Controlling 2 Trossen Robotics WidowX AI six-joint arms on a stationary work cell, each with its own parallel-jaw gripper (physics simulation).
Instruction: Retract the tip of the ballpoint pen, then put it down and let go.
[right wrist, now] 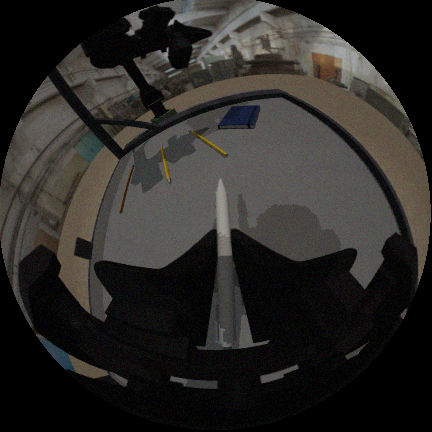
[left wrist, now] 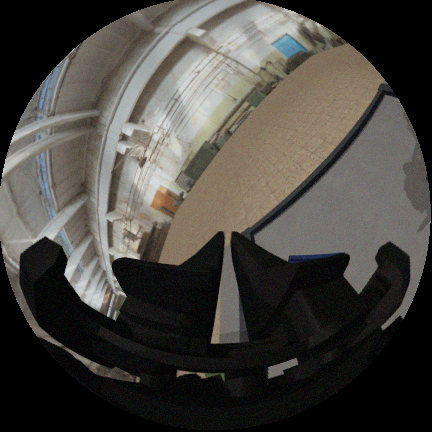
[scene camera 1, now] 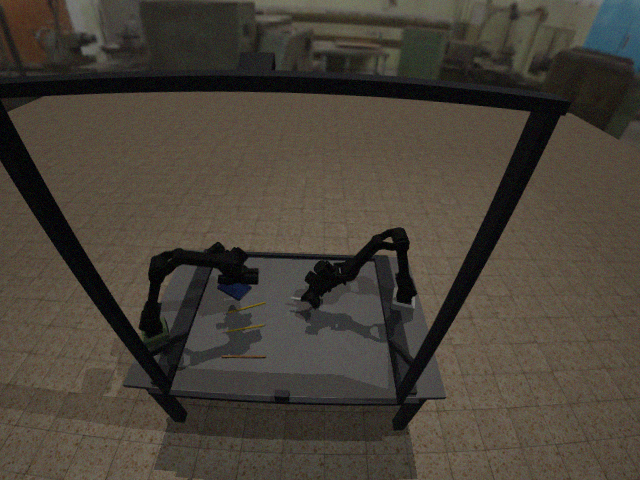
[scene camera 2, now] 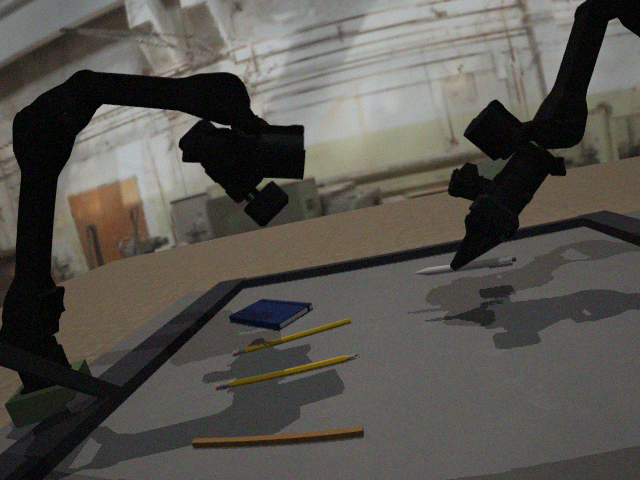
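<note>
The white and grey ballpoint pen is held about level, a little above the grey table, at its back right. My right gripper is shut on the pen's middle, and the white pointed end sticks out ahead of the fingers. I cannot tell whether the writing tip is out. My left gripper is shut and empty. It hangs high above the blue notebook, far from the pen.
Two yellow pencils and a brown stick lie on the table's left half. A black frame post stands at the right front.
</note>
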